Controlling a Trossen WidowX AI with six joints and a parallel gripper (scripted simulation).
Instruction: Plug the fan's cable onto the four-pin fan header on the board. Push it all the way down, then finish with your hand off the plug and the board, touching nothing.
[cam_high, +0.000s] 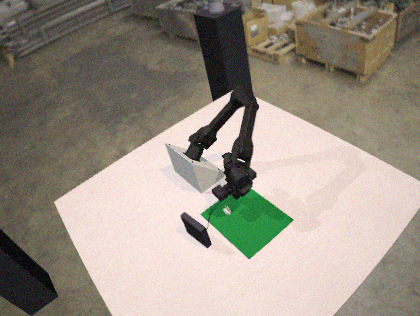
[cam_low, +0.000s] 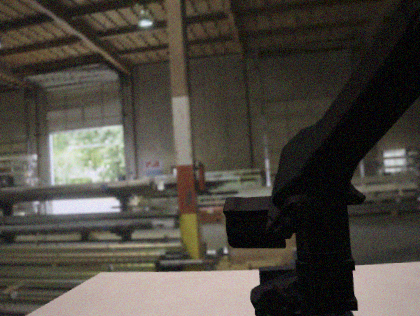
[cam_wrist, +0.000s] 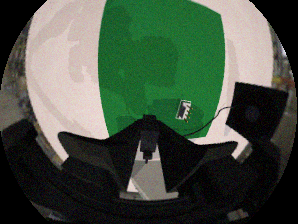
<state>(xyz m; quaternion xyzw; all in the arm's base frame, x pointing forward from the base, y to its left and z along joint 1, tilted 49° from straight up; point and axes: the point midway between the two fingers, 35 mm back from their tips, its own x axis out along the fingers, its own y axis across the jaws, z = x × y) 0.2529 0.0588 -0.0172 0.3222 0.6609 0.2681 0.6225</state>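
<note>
The white four-pin header lies 60 mm to the right of my gripper tip and 40 mm below it. The rest, counted from my gripper tip: dark plug: 10 mm behind, 10 mm above; black fan: 220 mm to the right, 20 mm ahead, 20 mm above; green board: 80 mm ahead, 50 mm below, 30 mm to the right.
</note>
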